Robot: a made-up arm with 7 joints. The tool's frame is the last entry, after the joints. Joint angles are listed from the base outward.
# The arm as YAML. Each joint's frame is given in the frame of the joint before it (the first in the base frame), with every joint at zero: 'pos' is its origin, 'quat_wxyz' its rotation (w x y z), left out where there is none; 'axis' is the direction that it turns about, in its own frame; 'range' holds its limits. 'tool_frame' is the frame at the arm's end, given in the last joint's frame.
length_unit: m
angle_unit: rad
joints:
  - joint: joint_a
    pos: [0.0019, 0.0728, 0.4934]
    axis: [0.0, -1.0, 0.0]
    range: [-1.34, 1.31]
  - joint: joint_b
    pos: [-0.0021, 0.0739, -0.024]
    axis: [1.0, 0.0, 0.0]
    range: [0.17, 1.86]
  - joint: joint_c
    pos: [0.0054, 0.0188, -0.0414]
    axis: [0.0, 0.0, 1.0]
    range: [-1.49, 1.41]
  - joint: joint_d
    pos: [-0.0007, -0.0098, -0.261]
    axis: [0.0, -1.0, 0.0]
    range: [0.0, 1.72]
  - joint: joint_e
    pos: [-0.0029, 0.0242, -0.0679]
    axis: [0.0, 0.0, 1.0]
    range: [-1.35, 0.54]
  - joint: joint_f
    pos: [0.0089, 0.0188, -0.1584]
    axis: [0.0, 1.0, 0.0]
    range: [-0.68, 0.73]
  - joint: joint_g
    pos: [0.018, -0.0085, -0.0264]
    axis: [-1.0, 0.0, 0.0]
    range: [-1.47, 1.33]
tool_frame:
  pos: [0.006, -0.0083, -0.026]
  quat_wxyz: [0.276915, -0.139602, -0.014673, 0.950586]
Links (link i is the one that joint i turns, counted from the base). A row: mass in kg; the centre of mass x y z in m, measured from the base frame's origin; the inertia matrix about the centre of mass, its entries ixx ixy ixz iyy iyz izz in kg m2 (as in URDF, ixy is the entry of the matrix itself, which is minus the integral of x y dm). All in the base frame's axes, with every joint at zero. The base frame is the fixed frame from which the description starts. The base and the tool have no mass.
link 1: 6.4; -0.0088 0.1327 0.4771; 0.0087 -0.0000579 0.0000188 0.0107 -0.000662 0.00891
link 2: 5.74; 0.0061 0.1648 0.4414; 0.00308 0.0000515 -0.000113 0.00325 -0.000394 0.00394
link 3: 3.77; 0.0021 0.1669 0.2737; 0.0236 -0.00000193 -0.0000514 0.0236 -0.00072 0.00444
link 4: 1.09; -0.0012 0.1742 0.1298; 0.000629 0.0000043 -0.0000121 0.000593 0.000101 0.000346
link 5: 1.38; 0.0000 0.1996 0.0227; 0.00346 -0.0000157 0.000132 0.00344 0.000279 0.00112
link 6: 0.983; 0.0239 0.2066 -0.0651; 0.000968 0 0 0.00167 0 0.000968
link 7: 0.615; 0.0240 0.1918 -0.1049; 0.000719 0 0 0.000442 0 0.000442
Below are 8 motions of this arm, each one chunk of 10 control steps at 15 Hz.
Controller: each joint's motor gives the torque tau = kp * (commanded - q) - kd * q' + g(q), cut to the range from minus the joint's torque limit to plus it. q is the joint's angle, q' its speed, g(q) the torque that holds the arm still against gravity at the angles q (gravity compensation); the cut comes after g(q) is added. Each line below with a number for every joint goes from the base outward.
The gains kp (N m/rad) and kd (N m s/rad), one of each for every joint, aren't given. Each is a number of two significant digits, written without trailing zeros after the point. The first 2 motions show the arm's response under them.
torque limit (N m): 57 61 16 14 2 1.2 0.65
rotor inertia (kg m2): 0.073 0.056 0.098 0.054 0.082 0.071 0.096
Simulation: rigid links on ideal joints. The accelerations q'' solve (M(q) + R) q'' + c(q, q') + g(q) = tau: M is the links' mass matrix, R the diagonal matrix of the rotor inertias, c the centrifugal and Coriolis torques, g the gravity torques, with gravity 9.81 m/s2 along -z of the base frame. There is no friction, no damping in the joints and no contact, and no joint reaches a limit. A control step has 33 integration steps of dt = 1/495 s. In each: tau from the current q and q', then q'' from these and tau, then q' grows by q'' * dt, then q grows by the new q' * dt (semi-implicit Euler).
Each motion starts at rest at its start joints. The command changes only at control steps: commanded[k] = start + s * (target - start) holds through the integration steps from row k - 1 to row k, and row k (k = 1, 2, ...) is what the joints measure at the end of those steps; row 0 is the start. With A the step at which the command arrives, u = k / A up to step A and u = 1 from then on. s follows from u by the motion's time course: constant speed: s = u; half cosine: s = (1 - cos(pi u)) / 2; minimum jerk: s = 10 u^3 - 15 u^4 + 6 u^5; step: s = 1 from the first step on.
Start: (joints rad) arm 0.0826 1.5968 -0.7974 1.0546 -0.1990 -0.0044 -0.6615
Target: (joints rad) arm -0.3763 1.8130 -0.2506 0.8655 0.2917 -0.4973 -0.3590
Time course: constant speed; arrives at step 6
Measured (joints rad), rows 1 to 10:
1: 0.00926 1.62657 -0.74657 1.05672 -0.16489 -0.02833 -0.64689
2: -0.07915 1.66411 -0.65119 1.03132 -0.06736 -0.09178 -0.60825
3: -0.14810 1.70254 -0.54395 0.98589 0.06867 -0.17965 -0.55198
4: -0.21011 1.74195 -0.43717 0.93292 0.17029 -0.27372 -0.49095
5: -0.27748 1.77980 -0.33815 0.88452 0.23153 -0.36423 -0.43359
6: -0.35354 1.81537 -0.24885 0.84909 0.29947 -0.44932 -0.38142
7: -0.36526 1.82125 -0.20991 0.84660 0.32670 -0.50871 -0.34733
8: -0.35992 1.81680 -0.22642 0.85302 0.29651 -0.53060 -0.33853
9: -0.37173 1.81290 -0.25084 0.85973 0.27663 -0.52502 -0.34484
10: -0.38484 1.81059 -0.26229 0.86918 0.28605 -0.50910 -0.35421
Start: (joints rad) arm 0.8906 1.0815 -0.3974 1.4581 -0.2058 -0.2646 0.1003
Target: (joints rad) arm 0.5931 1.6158 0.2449 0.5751 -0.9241 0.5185 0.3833
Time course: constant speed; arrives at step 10
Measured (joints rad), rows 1 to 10:
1: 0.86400 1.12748 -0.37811 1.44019 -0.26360 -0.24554 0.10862
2: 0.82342 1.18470 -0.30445 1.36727 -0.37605 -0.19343 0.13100
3: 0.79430 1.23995 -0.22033 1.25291 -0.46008 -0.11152 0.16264
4: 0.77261 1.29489 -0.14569 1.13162 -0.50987 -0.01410 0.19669
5: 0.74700 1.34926 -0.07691 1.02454 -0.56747 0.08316 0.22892
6: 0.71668 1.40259 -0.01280 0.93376 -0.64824 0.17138 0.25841
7: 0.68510 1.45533 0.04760 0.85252 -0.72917 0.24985 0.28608
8: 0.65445 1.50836 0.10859 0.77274 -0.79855 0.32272 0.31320
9: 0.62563 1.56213 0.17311 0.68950 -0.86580 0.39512 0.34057
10: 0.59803 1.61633 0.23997 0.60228 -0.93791 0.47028 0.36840
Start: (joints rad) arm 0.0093 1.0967 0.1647 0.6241 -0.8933 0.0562 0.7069
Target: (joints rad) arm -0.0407 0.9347 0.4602 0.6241 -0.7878 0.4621 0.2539
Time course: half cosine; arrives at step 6
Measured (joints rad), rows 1 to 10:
1: 0.00953 1.08713 0.18115 0.62678 -0.88737 0.06404 0.69824
2: 0.00709 1.05827 0.23062 0.63443 -0.86682 0.09749 0.67012
3: -0.00183 1.01658 0.30282 0.64237 -0.83539 0.16732 0.61485
4: -0.01648 0.97488 0.37782 0.64254 -0.80609 0.26775 0.53286
5: -0.03382 0.94412 0.43684 0.63097 -0.78755 0.37509 0.42496
6: -0.05014 0.93202 0.46372 0.61037 -0.78243 0.45832 0.30436
7: -0.05960 0.93261 0.46584 0.59450 -0.78616 0.49882 0.21291
8: -0.05838 0.93395 0.46318 0.59450 -0.78897 0.50201 0.15672
9: -0.04956 0.93417 0.46109 0.60613 -0.78803 0.48618 0.13563
10: -0.03966 0.93471 0.45956 0.62102 -0.78727 0.46804 0.14945

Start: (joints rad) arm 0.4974 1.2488 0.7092 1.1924 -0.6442 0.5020 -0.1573
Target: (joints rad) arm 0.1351 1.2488 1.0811 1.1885 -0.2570 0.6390 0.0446
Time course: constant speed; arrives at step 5
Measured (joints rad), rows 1 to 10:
1: 0.44541 1.24895 0.75199 1.20268 -0.59480 0.50802 -0.14588
2: 0.36165 1.24829 0.83494 1.20866 -0.48067 0.52546 -0.11522
3: 0.28602 1.24834 0.92499 1.19941 -0.37536 0.55395 -0.07056
4: 0.21738 1.24843 1.00755 1.18597 -0.30850 0.58881 -0.02157
5: 0.14591 1.24806 1.08087 1.17908 -0.24816 0.62383 0.02507
6: 0.12524 1.24758 1.10892 1.17195 -0.22810 0.64856 0.05603
7: 0.13480 1.24801 1.09669 1.17052 -0.25548 0.65739 0.06455
8: 0.13687 1.24857 1.07932 1.17947 -0.27026 0.65382 0.05864
9: 0.13383 1.24887 1.07284 1.19029 -0.25993 0.64488 0.04914
10: 0.13353 1.24905 1.07599 1.19497 -0.25168 0.63718 0.04271

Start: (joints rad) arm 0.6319 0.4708 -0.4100 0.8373 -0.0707 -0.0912 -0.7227
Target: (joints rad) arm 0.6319 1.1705 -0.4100 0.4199 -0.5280 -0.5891 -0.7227
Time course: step
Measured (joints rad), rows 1 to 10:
1: 0.64604 0.61063 -0.52069 0.73631 -0.15591 -0.13675 -0.71937
2: 0.61703 0.95825 -0.58428 0.59391 -0.42227 -0.25366 -0.71081
3: 0.60976 1.23002 -0.40883 0.29343 -0.72068 -0.41243 -0.70785
4: 0.68675 1.24902 -0.27415 0.04073 -0.83071 -0.52700 -0.71739
5: 0.61827 1.18499 -0.36161 0.09076 -0.78983 -0.58434 -0.72621
6: 0.56840 1.15478 -0.44205 0.30289 -0.69109 -0.60451 -0.72549
7: 0.59648 1.15373 -0.45421 0.45852 -0.55802 -0.60851 -0.72085
8: 0.65043 1.16433 -0.42612 0.51411 -0.47152 -0.60602 -0.71878
9: 0.68234 1.17482 -0.39353 0.49876 -0.50225 -0.59994 -0.72097
10: 0.67346 1.17654 -0.38709 0.45912 -0.54582 -0.59243 -0.72437

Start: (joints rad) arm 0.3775 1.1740 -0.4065 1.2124 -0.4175 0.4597 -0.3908
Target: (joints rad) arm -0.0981 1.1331 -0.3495 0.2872 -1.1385 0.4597 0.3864
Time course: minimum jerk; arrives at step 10
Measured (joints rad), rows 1 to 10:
1: 0.37622 1.17374 -0.40544 1.21020 -0.42251 0.45948 -0.38896
2: 0.36675 1.17218 -0.39919 1.19377 -0.45556 0.45810 -0.37523
3: 0.33773 1.16858 -0.38656 1.14234 -0.53671 0.45512 -0.33855
4: 0.28111 1.16239 -0.37298 1.03924 -0.65974 0.45203 -0.27191
5: 0.19695 1.15346 -0.36611 0.88396 -0.80495 0.45113 -0.17320
6: 0.09275 1.14271 -0.36859 0.69599 -0.95050 0.45268 -0.04206
7: -0.01660 1.13273 -0.37447 0.50664 -1.06939 0.45414 0.11983
8: -0.10766 1.12761 -0.37332 0.34459 -1.14039 0.45377 0.28740
9: -0.15673 1.12953 -0.36220 0.23158 -1.15662 0.45391 0.43108
10: -0.15805 1.13469 -0.34995 0.18343 -1.13999 0.45783 0.54838

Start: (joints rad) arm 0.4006 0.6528 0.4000 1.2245 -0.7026 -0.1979 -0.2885
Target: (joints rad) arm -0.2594 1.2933 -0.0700 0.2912 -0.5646 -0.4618 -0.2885
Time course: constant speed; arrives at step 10
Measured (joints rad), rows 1 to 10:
1: 0.37508 0.71314 0.34788 1.18854 -0.69426 -0.20783 -0.28879
2: 0.32204 0.78301 0.30132 1.12224 -0.67453 -0.23009 -0.28916
3: 0.24553 0.84637 0.26217 1.02665 -0.65583 -0.25885 -0.28953
4: 0.15611 0.90807 0.21371 0.90972 -0.64408 -0.28806 -0.28934
5: 0.06683 0.96932 0.15841 0.78778 -0.63428 -0.31512 -0.28823
6: -0.01367 1.03186 0.10640 0.67343 -0.62145 -0.34049 -0.28660
7: -0.08168 1.09666 0.06226 0.57118 -0.60584 -0.36535 -0.28539
8: -0.13933 1.16278 0.02202 0.48044 -0.58995 -0.39047 -0.28526
9: -0.19450 1.22851 -0.02025 0.39745 -0.57527 -0.41636 -0.28614
10: -0.25477 1.29281 -0.06666 0.31510 -0.56191 -0.44328 -0.28735

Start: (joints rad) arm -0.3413 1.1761 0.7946 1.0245 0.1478 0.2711 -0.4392
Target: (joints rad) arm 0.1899 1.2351 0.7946 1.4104 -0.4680 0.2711 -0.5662
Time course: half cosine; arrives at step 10
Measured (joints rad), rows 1 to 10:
1: -0.33402 1.17657 0.79407 1.02489 0.13623 0.27158 -0.44002
2: -0.30613 1.17893 0.79265 1.03105 0.09253 0.27343 -0.44386
3: -0.25235 1.18447 0.79076 1.05425 0.01641 0.27644 -0.45290
4: -0.17767 1.19317 0.78874 1.10163 -0.07881 0.27884 -0.46765
5: -0.09138 1.20387 0.78712 1.16988 -0.18003 0.27876 -0.48695
6: -0.00357 1.21493 0.78732 1.24770 -0.27840 0.27583 -0.50861
7: 0.07649 1.22476 0.79030 1.32188 -0.36504 0.27135 -0.53012
8: 0.14102 1.23223 0.79525 1.38190 -0.43093 0.26737 -0.54908
9: 0.18403 1.23676 0.80010 1.42184 -0.46981 0.26526 -0.56339
10: 0.20148 1.23818 0.80304 1.43984 -0.47864 0.26515 -0.57150

